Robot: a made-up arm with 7 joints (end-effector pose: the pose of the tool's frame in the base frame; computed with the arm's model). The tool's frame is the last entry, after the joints. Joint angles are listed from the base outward.
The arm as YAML. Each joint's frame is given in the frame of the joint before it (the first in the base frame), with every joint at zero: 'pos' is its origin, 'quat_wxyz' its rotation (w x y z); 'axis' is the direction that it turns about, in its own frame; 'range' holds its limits. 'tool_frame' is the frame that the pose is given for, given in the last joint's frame.
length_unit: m
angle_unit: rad
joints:
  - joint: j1
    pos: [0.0, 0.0, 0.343]
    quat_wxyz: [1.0, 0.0, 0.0, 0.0]
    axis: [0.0, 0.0, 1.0]
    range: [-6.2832, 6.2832]
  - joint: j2
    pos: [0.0, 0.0, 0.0]
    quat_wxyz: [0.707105, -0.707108, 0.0, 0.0]
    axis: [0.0, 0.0, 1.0]
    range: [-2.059, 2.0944]
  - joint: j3
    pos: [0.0, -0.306, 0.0]
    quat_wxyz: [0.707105, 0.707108, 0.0, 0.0]
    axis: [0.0, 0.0, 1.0]
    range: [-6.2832, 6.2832]
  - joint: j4
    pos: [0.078, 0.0, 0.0]
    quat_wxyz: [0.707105, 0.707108, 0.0, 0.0]
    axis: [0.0, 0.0, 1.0]
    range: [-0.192, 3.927]
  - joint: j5
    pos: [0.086, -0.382, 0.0]
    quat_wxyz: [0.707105, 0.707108, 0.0, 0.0]
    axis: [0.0, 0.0, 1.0]
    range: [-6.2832, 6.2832]
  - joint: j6
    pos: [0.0, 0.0, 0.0]
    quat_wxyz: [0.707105, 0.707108, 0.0, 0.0]
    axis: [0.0, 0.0, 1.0]
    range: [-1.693, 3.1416]
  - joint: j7
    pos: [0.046, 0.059, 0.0]
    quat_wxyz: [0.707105, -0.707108, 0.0, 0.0]
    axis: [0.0, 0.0, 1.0]
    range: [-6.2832, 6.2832]
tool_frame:
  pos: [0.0, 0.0, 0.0]
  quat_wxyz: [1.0, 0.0, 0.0, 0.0]
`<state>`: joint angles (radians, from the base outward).
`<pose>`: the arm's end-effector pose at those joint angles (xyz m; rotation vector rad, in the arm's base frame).
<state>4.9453 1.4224 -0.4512 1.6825 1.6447 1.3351 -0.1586</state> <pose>-0.0563 -0.5369 -0.0616 -0.5610 2.1618 -0.2854</pose>
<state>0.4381 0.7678 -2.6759 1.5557 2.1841 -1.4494 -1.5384</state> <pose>0.0195 -0.1485 0.8731 -0.8128 -1.4581 0.3067</pose>
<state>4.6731 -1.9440 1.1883 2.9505 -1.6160 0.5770 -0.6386</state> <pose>0.1056 0.7227 0.0846 -1.3361 0.2802 0.4166</pose>
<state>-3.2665 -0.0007 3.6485 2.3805 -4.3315 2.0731 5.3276</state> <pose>0.2232 0.1633 1.0123 -0.2808 -1.7106 -0.6198</pose>
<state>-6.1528 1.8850 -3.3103 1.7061 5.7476 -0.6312 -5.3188</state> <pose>0.6125 0.1212 0.6206 0.2971 0.9572 0.4069</pose>
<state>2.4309 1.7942 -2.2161 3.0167 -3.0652 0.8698 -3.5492</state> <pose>-0.5556 0.5132 0.1933 2.1959 -0.9995 -1.2310</pose>
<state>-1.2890 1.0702 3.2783 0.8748 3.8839 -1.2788 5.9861</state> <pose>-0.1164 0.0516 0.7116 2.5528 -1.1620 -1.3417</pose>
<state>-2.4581 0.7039 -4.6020 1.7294 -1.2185 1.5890 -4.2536</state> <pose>0.0901 -0.5618 0.6756 0.2072 -2.7417 0.5787</pose>
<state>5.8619 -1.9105 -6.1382 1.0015 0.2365 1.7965 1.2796</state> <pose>-0.1846 0.1692 0.7154 -1.7442 1.5757 -1.2882</pose>
